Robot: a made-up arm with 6 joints.
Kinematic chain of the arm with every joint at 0, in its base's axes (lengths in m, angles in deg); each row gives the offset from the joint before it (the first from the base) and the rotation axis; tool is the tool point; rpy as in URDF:
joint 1: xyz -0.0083 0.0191 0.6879 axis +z
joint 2: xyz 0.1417 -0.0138 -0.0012 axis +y
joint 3: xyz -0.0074 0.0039 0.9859 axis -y
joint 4: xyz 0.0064 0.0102 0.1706 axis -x
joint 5: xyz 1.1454 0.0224 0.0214 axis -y
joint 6: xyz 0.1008 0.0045 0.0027 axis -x
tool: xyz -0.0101 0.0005 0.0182 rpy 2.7 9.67 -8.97
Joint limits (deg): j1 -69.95..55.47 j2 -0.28..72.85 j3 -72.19..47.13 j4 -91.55..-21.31 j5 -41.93..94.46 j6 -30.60..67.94
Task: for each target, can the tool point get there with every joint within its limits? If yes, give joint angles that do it. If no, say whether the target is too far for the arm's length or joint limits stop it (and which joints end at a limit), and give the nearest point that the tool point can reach.
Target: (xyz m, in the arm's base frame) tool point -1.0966 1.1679 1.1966
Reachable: no: joint limits stop it (at a limit: joint 1, joint 2, joint 3, joint 5, joint 6) | nearest point 0.3251 0.6003 0.5594 | short by 1.658 m
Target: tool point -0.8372 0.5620 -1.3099
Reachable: no: joint limits stop it (at a limit: joint 1, joint 2, joint 4, joint 6) | nearest point 0.2647 0.4822 -0.1487 | short by 1.603 m
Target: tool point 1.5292 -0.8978 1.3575
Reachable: yes | joints -31.90 25.34 6.51 -40.29 -31.19 28.33
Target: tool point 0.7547 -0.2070 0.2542
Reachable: yes | joints -18.27 33.99 -60.42 -47.64 -18.64 52.11
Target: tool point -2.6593 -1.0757 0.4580
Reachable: no: too far | nearest point -0.0311 -0.2519 0.1719 | short by 2.769 m
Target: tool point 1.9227 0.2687 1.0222
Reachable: yes | joints 8.50 39.80 9.49 -52.45 15.70 -20.38
